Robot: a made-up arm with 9 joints.
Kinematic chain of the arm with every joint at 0, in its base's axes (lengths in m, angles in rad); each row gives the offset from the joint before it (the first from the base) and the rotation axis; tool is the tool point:
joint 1: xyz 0 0 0.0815 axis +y
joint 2: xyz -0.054 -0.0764 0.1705 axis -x
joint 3: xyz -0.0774 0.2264 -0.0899 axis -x
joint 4: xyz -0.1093 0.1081 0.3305 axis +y
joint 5: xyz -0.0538 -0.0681 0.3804 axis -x
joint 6: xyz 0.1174 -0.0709 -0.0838 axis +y
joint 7: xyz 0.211 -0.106 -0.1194 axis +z
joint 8: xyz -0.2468 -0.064 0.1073 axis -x
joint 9: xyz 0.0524 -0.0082 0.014 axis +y
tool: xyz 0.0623 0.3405 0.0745
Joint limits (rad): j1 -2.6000..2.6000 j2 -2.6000..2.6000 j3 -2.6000..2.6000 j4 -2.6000..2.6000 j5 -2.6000..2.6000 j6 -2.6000..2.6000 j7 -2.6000..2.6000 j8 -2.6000..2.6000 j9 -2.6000..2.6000
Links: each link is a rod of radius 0.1 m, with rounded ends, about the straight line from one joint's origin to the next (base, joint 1, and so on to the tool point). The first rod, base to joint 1, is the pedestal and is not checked.
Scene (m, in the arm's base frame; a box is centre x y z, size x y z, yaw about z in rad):
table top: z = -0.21
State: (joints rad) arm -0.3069 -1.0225 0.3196 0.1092 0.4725 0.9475 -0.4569 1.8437 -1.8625
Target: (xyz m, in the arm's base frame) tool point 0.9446 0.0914 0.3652
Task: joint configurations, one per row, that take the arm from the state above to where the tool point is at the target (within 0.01 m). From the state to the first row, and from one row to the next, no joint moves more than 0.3 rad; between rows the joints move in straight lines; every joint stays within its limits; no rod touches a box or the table.
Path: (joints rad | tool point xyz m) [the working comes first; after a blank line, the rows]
Joints at the target: 1.1132 -0.4553 0.5450 1.1914 0.6783 1.3770 -0.4954 2.2144 -1.9936
Straight joint move there: clear.

1: -0.0229 -0.9091 0.3647 0.3256 0.5137 1.0334 -0.4646 1.9178 -1.8887 | -0.4262 -0.3988 0.8815
2: 0.2611 -0.7956 0.4098 0.5421 0.5548 1.1193 -0.4723 1.9920 -1.9149 | -0.0437 -0.3251 1.0636
3: 0.5451 -0.6822 0.4548 0.7585 0.5960 1.2052 -0.4800 2.0661 -1.9412 | 0.3979 -0.2050 1.0339
4: 0.8292 -0.5688 0.4999 0.9750 0.6371 1.2911 -0.4877 2.1403 -1.9674 | 0.7675 -0.0570 0.7777
5: 1.1132 -0.4553 0.5450 1.1914 0.6783 1.3770 -0.4954 2.2144 -1.9936 | 0.9446 0.0914 0.3652

